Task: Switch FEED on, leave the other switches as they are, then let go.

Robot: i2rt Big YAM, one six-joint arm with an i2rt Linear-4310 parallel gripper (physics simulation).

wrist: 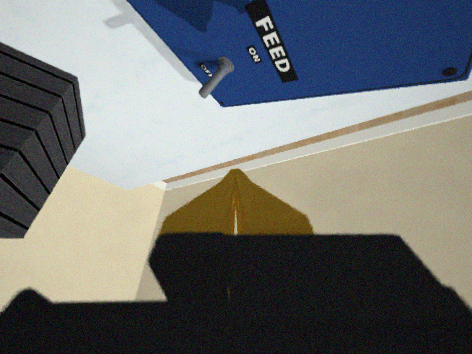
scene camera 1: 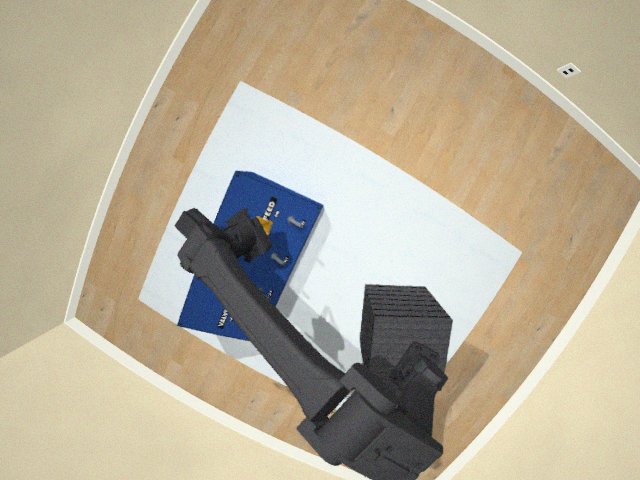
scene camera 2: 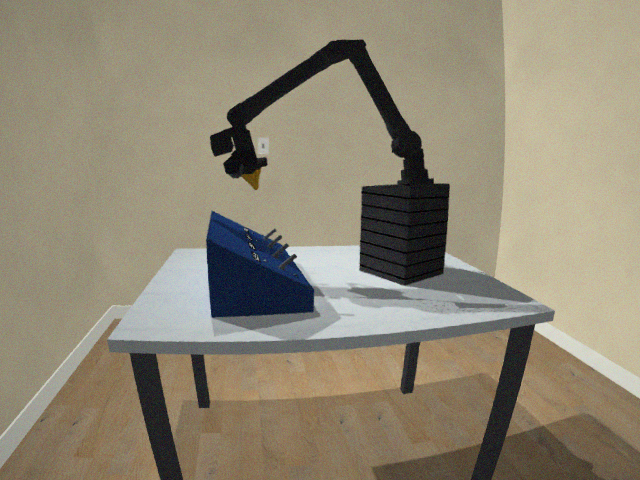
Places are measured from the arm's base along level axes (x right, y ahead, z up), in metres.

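Pixels of known places: gripper, between the fingertips: [wrist: 235, 176] [scene camera 1: 270, 223] [scene camera 2: 256, 189]; arm's base, origin of its link: [scene camera 1: 414, 365] [scene camera 2: 415, 184].
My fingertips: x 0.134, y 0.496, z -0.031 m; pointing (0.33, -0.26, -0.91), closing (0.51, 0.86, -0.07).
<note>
For each thing: its top centre in the pictures, then the offset to it from my fingertips. "pt": a spot on its surface instead.
- FEED label, centre of its top: [wrist: 275, 50] [scene camera 1: 268, 211] dx -0.001, dy +0.035, dz -0.130 m
- FEED lever, centre of its top: [wrist: 211, 90] [scene camera 1: 295, 223] dx +0.005, dy -0.046, dz -0.132 m
- OFF mark, a spot on its surface: [wrist: 205, 70] pt dx +0.005, dy -0.065, dz -0.187 m
- neighbouring lever, centre of its top: [scene camera 1: 277, 261] dx -0.114, dy -0.056, dz -0.132 m
The blue sloped console [scene camera 1: 242, 192] [scene camera 2: 258, 289] [wrist: 360, 45] carries several grey lever switches. The FEED label [scene camera 1: 269, 209] [wrist: 273, 45] is at the console's end in the wrist view. The FEED lever [scene camera 1: 295, 222] [wrist: 216, 78] leans away from its ON mark [scene camera 1: 277, 213] [wrist: 254, 54], toward the OFF mark [wrist: 205, 70]. A neighbouring lever [scene camera 1: 279, 259] also leans toward its OFF mark. The arm hides other levers in scene camera 1. My gripper [scene camera 1: 265, 226] [scene camera 2: 255, 187] [wrist: 235, 176] is shut and empty, its orange fingertips above the console, apart from every lever.
The console stands on the white table [scene camera 1: 372, 206] [scene camera 2: 330, 345] [wrist: 135, 135]. The arm's dark ribbed pedestal [scene camera 1: 408, 310] [scene camera 2: 403, 232] [wrist: 50, 110] stands on the same table. The forearm [scene camera 1: 263, 320] [scene camera 2: 289, 82] reaches over the console's VALVE end. A wall socket [scene camera 1: 568, 70] [scene camera 2: 263, 145] is on the wall.
</note>
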